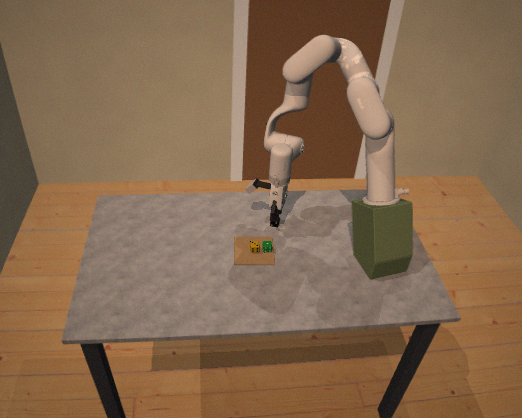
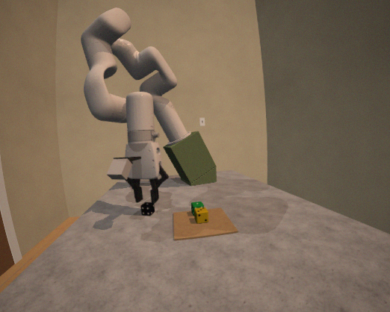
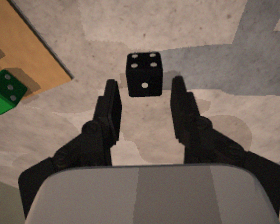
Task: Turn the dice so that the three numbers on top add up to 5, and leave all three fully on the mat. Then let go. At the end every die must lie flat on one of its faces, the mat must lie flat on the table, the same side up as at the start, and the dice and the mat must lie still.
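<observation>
The black die is 4 cm below my hand. From my hand the other things lie so: tan mat (10 cm ahead, 13 cm to the left, 5 cm below); then green die (5 cm ahead, 14 cm to the left, 4 cm below); then yellow die (10 cm ahead, 13 cm to the left, 4 cm below).
</observation>
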